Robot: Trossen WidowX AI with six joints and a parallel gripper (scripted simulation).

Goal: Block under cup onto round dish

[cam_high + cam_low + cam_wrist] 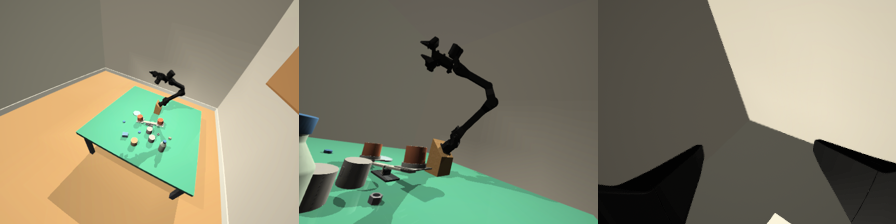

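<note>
The pale green block is 5 cm ahead of my gripper tip, 1 cm to the right of it and 61 cm below it. The rest, counted from my gripper tip: balance: 2 cm ahead, 12 cm to the left, 61 cm below; hex nut: 10 cm ahead, 29 cm to the left, 64 cm below; pale round dish: 5 cm behind, 12 cm to the right, 64 cm below.
</note>
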